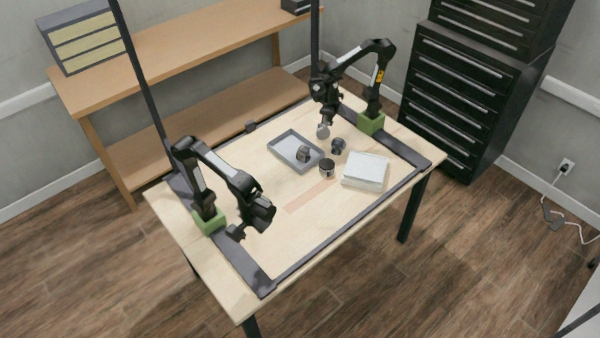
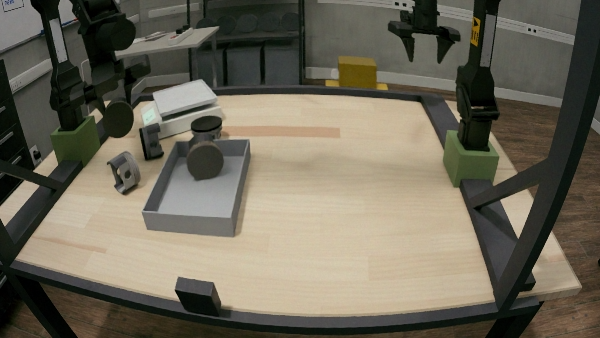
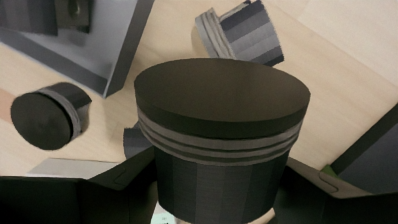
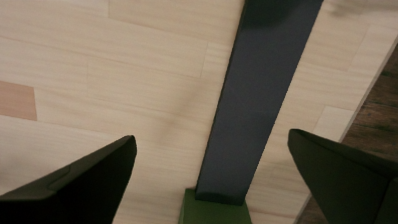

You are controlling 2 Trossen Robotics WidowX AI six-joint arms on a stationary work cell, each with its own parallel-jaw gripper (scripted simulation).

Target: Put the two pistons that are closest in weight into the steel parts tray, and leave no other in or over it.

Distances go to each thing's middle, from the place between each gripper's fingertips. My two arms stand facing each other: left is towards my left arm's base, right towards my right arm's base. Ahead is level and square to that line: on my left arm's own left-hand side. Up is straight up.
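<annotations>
From my left hand: grey pan (image 2: 170, 100) 270 mm ahead, 40 mm to the right, 120 mm below; white scale (image 2: 179, 122) 270 mm ahead, 30 mm to the right, 130 mm below; steel parts tray (image 2: 205, 205) 190 mm to the right, 40 mm behind, 160 mm below.
From my right hand: grey pan 600 mm to the left, 30 mm behind, 140 mm below; white scale 610 mm to the left, 30 mm behind, 160 mm below. My right hand: 450 mm to the right of the steel parts tray, 340 mm past it, 190 mm above it. By its middle, white scale nearer to my left hand than to my right hand.
</annotations>
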